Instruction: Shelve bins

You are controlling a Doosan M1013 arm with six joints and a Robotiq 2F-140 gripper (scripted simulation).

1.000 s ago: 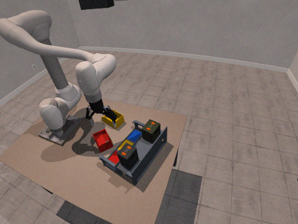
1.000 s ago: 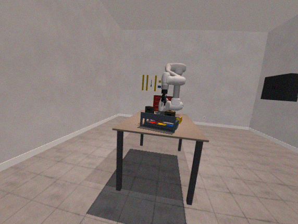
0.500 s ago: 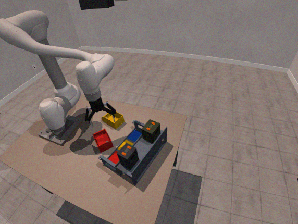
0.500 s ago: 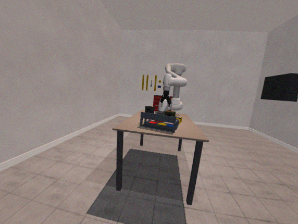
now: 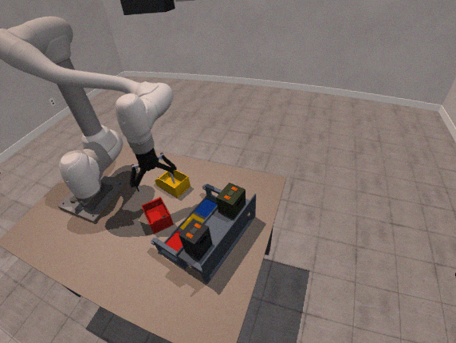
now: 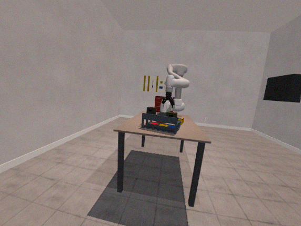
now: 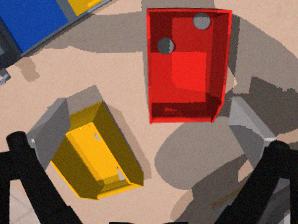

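Now: the red bin 3 cm behind my hand, 4 cm to the right of it and 15 cm below it. From my hand the other things lie so: yellow bin: 7 cm behind, 17 cm to the left, 15 cm below; then grey shelf: 30 cm ahead, 5 cm to the right, 9 cm below.
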